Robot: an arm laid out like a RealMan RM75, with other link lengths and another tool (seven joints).
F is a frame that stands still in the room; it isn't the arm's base.
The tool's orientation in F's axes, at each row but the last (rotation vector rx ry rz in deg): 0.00, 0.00, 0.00; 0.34, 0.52, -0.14; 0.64, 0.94, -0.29; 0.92, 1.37, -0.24; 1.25, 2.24, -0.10
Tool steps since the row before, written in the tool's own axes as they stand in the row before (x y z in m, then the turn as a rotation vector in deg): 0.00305, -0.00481, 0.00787, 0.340, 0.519, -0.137; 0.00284, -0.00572, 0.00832, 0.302, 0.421, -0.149; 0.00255, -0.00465, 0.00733, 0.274, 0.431, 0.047; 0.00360, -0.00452, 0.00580, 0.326, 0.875, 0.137; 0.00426, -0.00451, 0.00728, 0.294, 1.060, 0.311
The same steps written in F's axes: 0.00305, -0.00481, 0.00787, 0.340, 0.519, -0.137; 0.00290, -0.00578, 0.00826, 0.302, 0.421, -0.149; 0.00265, -0.00474, 0.00723, 0.277, 0.429, 0.047; 0.00372, -0.00463, 0.00564, 0.333, 0.871, 0.143; 0.00453, -0.00467, 0.00701, 0.308, 1.053, 0.322
